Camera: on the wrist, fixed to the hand. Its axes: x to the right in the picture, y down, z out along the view.
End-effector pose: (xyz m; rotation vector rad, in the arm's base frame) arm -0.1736 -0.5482 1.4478 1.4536 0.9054 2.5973
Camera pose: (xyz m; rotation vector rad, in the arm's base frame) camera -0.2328 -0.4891 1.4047 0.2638 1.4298 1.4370
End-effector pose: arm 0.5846 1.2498 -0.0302 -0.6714 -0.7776 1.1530
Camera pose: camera 0.6631 1.2410 0.0210 0.1000 -0.7955 -0.1751
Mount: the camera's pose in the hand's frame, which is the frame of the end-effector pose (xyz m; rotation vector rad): 0.0177 -0.0852 -0.0358 0.1795 0.1003 -1.4798
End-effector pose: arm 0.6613 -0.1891 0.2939 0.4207 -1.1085 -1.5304
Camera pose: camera 0.6351 -0.2274 0.2120 -1.6326 0.7868 2.5285
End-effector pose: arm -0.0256 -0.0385 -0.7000 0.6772 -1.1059 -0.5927
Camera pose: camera 0.0057 -0.1006 -0.7634 1.6510 -0.3870 -1.6755
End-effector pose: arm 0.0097 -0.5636 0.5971 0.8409 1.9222 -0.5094
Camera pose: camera -0.0800 -0.5920 0.5984 -0.6588 2.3419 -1.4962
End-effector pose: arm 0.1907 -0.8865 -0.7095 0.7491 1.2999 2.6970
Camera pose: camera 0.1458 -0.8530 -0.7851 -0.3356 1.2792 1.4065
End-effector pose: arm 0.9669 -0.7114 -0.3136 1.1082 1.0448 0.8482
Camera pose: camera 0.9409 -0.7061 -0.4039 0.1895 1.6363 -0.3959
